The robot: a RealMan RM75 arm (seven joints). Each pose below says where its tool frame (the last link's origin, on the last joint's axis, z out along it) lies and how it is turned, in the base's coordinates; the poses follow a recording.
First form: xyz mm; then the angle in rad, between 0 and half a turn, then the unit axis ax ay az.
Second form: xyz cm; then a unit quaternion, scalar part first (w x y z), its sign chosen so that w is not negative. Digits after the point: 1 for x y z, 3 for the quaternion.
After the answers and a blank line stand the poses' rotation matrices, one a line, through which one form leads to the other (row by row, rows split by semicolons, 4 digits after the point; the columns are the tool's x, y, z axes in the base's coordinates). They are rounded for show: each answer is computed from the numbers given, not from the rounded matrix.
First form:
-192, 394, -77, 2.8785, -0.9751, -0.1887, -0.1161
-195, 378, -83, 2.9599, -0.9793, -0.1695, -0.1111
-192, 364, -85, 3.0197, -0.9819, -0.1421, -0.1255
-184, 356, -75, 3.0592, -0.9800, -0.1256, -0.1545
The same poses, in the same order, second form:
-19.2, 39.4, -7.7, 0.131, -0.967, -0.187, -0.115
-19.5, 37.8, -8.3, 0.091, -0.975, -0.169, -0.111
-19.2, 36.4, -8.5, 0.061, -0.980, -0.142, -0.125
-18.4, 35.6, -7.5, 0.041, -0.979, -0.125, -0.154

0.9035 0.3919 0.1735; 0.3315 -0.8956 0.2967; 0.2716 -0.2105 -0.9391
0.9185 0.3493 0.1852; 0.3091 -0.9266 0.2143; 0.2464 -0.1396 -0.9591
0.9284 0.2933 0.2282; 0.2627 -0.9523 0.1549; 0.2628 -0.0839 -0.9612
0.9208 0.2585 0.2920; 0.2330 -0.9651 0.1194; 0.3126 -0.0419 -0.9490

